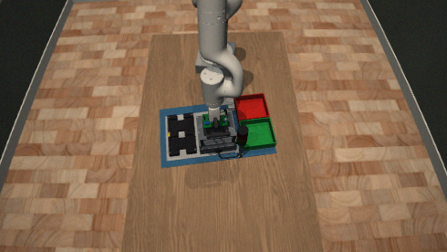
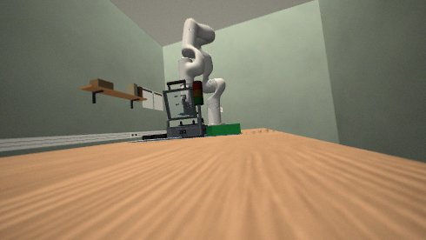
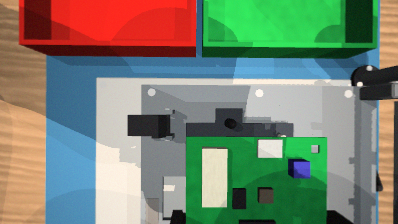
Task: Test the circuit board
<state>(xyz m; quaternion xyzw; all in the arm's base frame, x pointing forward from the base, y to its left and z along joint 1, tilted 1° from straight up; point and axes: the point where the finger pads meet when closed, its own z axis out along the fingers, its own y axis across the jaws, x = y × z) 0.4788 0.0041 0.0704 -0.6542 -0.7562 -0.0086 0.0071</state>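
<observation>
The dark nest is 10 mm ahead of my hand, 10 mm to the left of it and 60 mm below it. Also, from my hand: green circuit board (right at my hand); then tester lid (120 mm ahead, 20 mm to the left, 50 mm above); then green bin (20 mm ahead, 200 mm to the left, 120 mm below).
</observation>
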